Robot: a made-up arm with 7 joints.
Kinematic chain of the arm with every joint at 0, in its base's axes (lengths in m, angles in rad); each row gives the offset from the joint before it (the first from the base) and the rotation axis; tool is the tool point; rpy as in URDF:
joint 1: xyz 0.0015 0.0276 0.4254 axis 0 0.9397 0.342
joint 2: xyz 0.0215 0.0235 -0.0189 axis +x
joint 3: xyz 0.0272 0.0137 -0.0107 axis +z
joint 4: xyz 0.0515 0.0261 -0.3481 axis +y
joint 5: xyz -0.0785 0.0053 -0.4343 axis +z
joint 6: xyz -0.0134 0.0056 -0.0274 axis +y
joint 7: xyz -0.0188 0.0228 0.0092 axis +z
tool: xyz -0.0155 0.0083 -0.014 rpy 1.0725 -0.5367 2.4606
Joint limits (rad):
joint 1: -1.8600..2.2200
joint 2: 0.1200..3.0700
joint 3: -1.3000..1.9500
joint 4: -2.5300..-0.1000
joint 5: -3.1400..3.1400
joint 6: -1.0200..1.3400
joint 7: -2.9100..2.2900
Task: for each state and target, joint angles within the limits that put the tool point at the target. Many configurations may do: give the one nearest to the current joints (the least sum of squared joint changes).
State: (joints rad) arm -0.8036 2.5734 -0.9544 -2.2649 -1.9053 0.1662 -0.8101
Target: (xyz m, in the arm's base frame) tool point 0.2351 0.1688 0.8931
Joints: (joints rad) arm -1.1588 2.7781 -0.6596 -2.0740 -1.8628 0.1747 -0.7984
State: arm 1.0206 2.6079 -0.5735 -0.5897 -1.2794 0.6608 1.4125
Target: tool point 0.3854 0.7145 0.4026
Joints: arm 1.0783 2.5644 -0.6724 -1.0497 -1.3459 0.7547 1.3773
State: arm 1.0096 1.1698 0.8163 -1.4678 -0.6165 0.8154 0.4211
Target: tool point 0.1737 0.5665 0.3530
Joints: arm 1.1556 0.9929 0.8508 -2.1032 -0.7013 0.9047 0.4057
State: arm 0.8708 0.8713 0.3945 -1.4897 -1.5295 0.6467 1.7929
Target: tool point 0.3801 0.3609 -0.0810
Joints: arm 0.3482 0.5366 -0.0644 -1.5961 -1.5377 0.6234 1.8169
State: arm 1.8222 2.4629 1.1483 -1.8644 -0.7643 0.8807 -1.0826
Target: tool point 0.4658 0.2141 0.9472
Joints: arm 0.9632 2.3364 1.6771 -1.2473 -0.6580 0.8115 -1.0889
